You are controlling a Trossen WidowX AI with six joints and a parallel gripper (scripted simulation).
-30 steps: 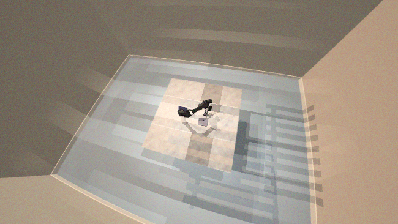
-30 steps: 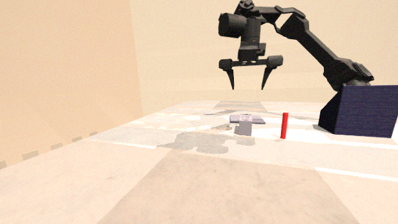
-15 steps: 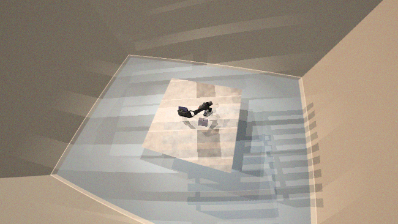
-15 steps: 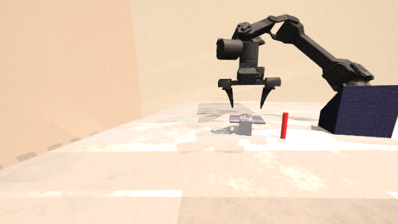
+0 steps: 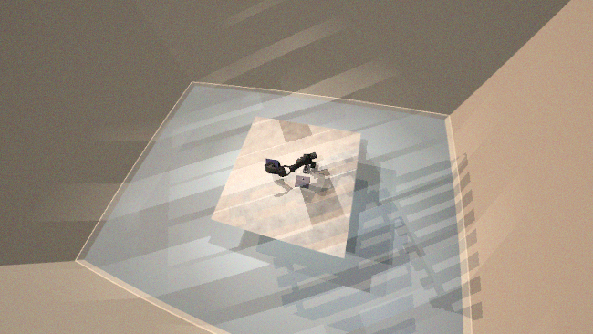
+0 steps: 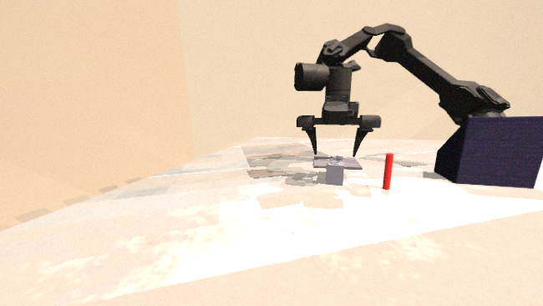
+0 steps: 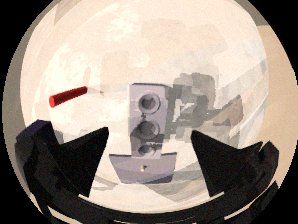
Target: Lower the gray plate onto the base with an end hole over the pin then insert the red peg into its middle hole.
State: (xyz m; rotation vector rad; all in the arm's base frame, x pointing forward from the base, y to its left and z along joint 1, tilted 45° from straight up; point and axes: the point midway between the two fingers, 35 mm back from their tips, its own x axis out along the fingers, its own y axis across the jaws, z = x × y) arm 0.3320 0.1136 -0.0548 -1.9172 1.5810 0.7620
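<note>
My gripper tip is now 2 cm above the gray plate. From my gripper tip the other things lie so: square base (1 cm ahead, 13 cm to the right, 5 cm below); red peg (12 cm behind, 3 cm to the left, 2 cm below).
</note>
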